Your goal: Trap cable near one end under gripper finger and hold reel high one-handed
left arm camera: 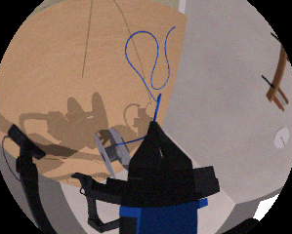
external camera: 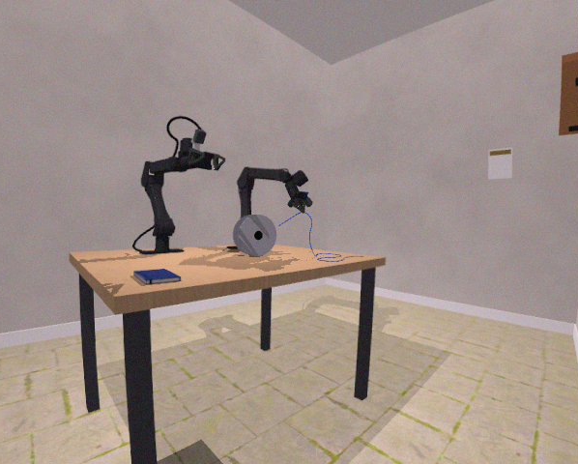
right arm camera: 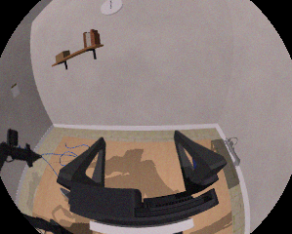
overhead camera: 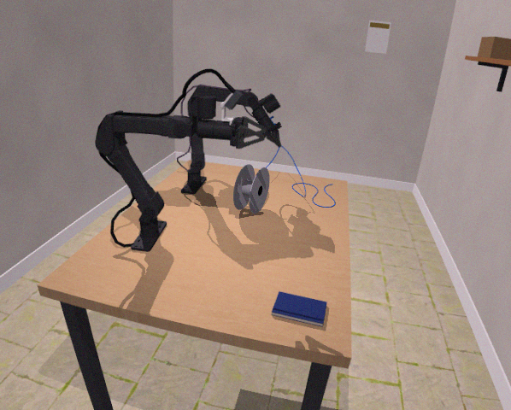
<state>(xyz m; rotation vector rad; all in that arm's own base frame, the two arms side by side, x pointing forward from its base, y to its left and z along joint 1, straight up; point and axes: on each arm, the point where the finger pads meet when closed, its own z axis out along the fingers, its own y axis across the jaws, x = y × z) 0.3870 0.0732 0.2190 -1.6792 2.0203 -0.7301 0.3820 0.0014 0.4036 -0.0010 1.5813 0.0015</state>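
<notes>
The grey reel lies 70 mm behind my right hand, 280 mm to the left of it and 310 mm below it. From my right hand the other things lie so: blue book: 180 mm ahead, 290 mm to the right, 400 mm below.
</notes>
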